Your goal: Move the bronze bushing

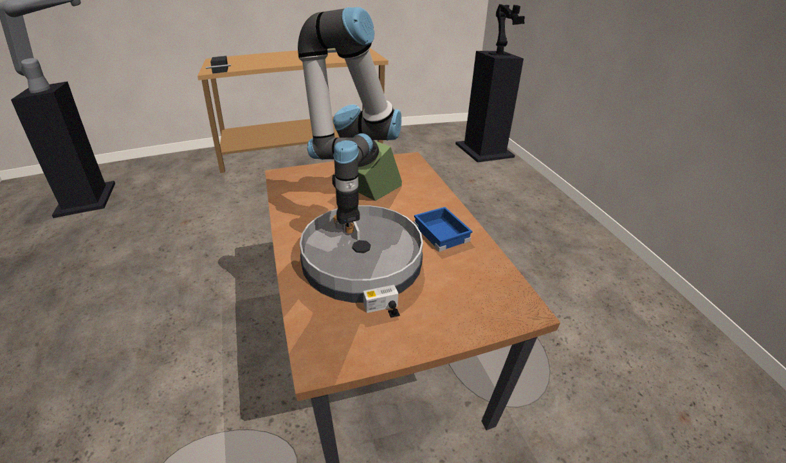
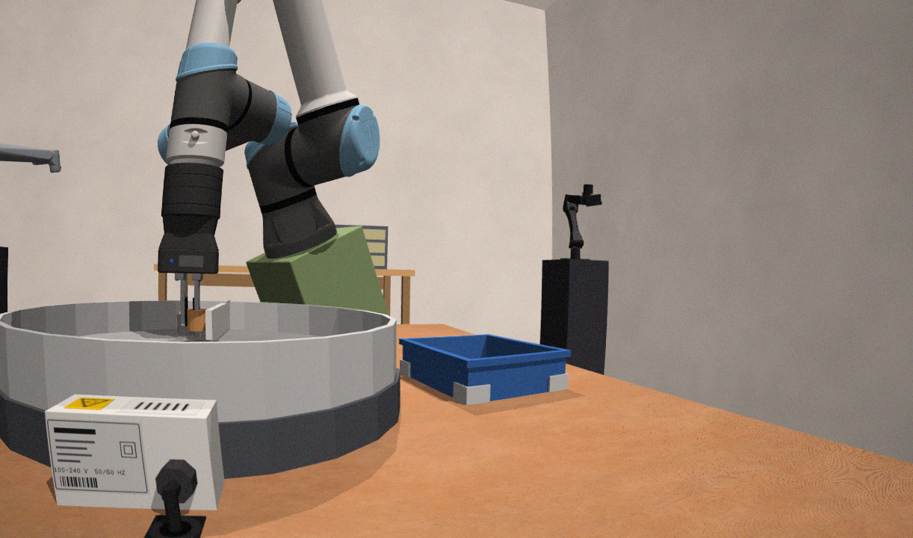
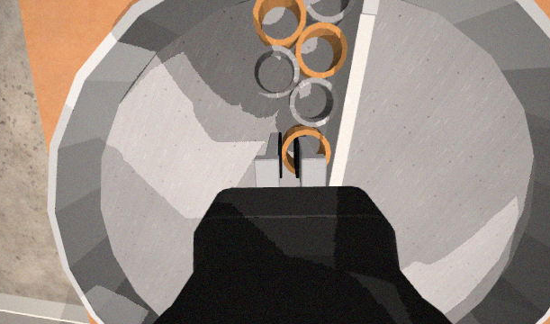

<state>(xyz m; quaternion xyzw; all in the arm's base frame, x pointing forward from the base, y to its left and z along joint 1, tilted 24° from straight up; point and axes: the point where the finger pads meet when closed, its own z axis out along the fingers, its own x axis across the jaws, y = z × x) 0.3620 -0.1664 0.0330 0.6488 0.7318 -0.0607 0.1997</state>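
My hand is 90 mm short of the grey turntable, 30 mm to the right of it and 30 mm above it. Round my hand: blue crate: 370 mm to the left, 60 mm below, 40 mm ahead.
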